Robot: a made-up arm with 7 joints.
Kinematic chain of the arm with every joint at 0, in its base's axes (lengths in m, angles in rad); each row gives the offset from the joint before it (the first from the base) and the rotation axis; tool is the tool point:
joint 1: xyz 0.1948 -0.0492 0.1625 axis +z
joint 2: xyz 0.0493 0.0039 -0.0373 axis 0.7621 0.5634 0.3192
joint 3: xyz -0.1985 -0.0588 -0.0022 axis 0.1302 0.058 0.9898
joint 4: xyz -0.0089 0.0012 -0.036 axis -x
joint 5: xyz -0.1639 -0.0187 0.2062 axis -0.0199 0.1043 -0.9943
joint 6: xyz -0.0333 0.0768 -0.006 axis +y
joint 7: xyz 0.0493 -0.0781 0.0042 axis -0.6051 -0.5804 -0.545
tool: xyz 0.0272 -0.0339 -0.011
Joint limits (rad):
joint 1: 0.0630..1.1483
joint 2: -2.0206..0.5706
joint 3: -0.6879..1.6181
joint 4: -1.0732..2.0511
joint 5: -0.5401..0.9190
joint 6: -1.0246..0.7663
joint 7: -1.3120..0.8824
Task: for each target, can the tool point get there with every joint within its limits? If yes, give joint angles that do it. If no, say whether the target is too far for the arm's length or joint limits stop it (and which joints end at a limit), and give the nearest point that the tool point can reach.
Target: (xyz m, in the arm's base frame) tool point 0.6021 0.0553 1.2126
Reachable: no: too far | nearest point 0.1986 -0.2373 0.4280 | short by 0.930 m
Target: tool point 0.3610 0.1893 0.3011
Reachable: no: joint limits stop it (at a limit: joint 1, joint 3, joint 5, joint 6) | nearest point 0.3998 -0.0588 0.2069 | short by 0.268 m
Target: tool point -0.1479 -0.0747 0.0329
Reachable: yes | joints 0.2883 -1.2123 -0.0718 -0.0982 0.3645 -0.2768 -0.2145
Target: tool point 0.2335 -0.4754 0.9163
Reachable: no: too far | nearest point 0.2119 -0.3323 0.4387 | short by 0.499 m
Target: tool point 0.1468 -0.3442 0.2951
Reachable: yes | joints 0.3997 0.3420 0.7343 0.0937 0.3742 -0.5890 -0.6265
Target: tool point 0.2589 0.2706 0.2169
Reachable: no: joint limits stop it (at a limit: joint 1, joint 3, joint 5, joint 6) | nearest point 0.0737 0.1808 0.1541 | short by 0.215 m
